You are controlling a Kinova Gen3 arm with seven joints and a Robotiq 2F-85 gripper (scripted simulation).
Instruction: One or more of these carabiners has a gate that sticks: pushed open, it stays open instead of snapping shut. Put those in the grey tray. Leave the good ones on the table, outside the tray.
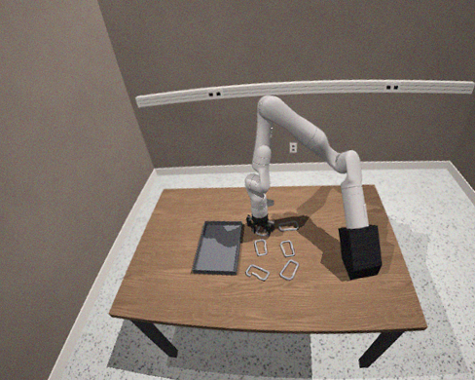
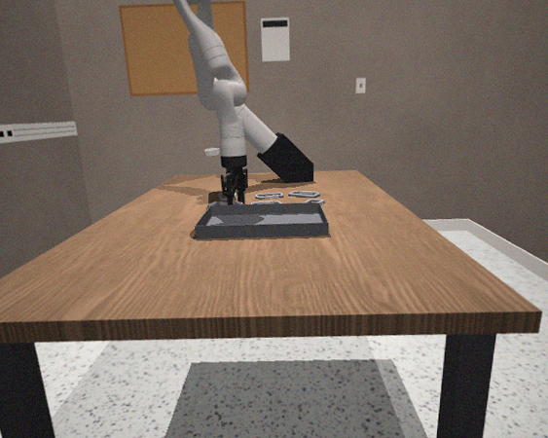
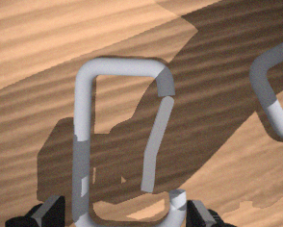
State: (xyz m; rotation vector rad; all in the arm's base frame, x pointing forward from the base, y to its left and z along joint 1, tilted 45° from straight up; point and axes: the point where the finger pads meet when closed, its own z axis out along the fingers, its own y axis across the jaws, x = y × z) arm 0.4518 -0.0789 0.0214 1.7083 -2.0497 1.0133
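My gripper is now 200 mm short of the grey tray, 100 mm to the right of it and 10 mm above it. The rest, counted from my hand: carabiner gate (170 mm behind, 200 mm to the left, 10 mm below).
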